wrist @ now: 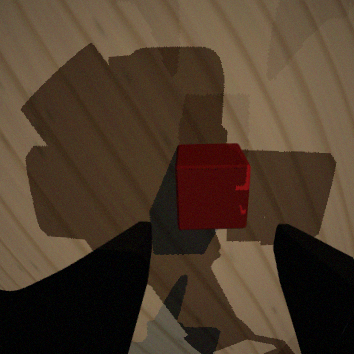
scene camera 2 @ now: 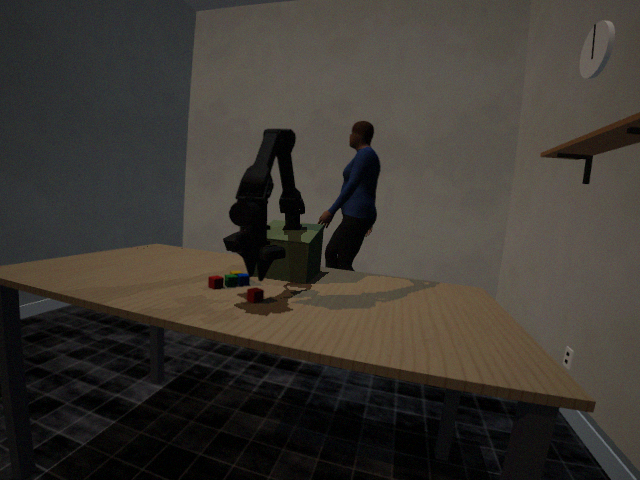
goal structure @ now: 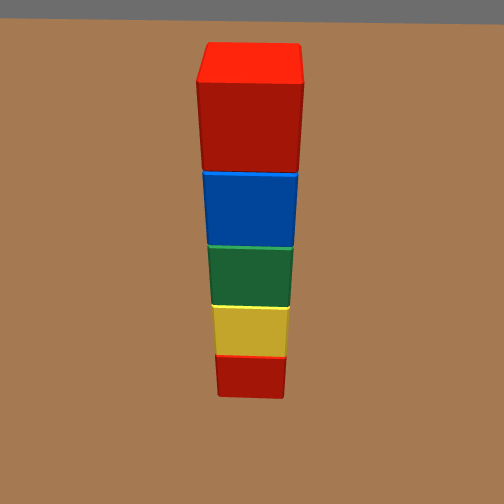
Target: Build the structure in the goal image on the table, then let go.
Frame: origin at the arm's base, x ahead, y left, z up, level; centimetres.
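Seen in the pictures: gripper, between the fingertips: (wrist: 214, 234) (scene camera 2: 255, 278); arm's base, origin of its link: (scene camera 2: 292, 227).
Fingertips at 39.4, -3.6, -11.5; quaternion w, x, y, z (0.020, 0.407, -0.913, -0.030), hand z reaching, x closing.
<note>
Offsets run from my fingertips to a thing's top centre, as dx, dy, dz. Level surfaces: height alone.
My gripper (scene camera 2: 256, 277) (wrist: 214, 234) is open and empty, pointing down above the table. A red cube @[-0.3, +0.0, -3.1] (scene camera 2: 254, 295) (wrist: 212, 196) lies on the table @[dz -6.4] (scene camera 2: 361, 330) below the fingertips; in the wrist view it shows ahead of the gap between the fingers. To its left in the scene view stands a second red cube @[-8.9, -14.6, -3.1] (scene camera 2: 215, 282). Beside that one, a small gap apart, are a green cube @[-12.6, -11.0, -3.1] (scene camera 2: 231, 280) and a blue cube @[-15.3, -7.9, -3.1] (scene camera 2: 242, 279) close together, with a yellow cube @[-18.0, -11.1, -3.1] (scene camera 2: 235, 272) partly hidden behind them.
A green box-shaped block (scene camera 2: 297, 255) stands behind the gripper, at the arm's base. A person (scene camera 2: 360, 180) in a blue top stands behind the table. A wall shelf (scene camera 2: 594, 139) is at the right. Shadows of the arm fall around the near red cube.
</note>
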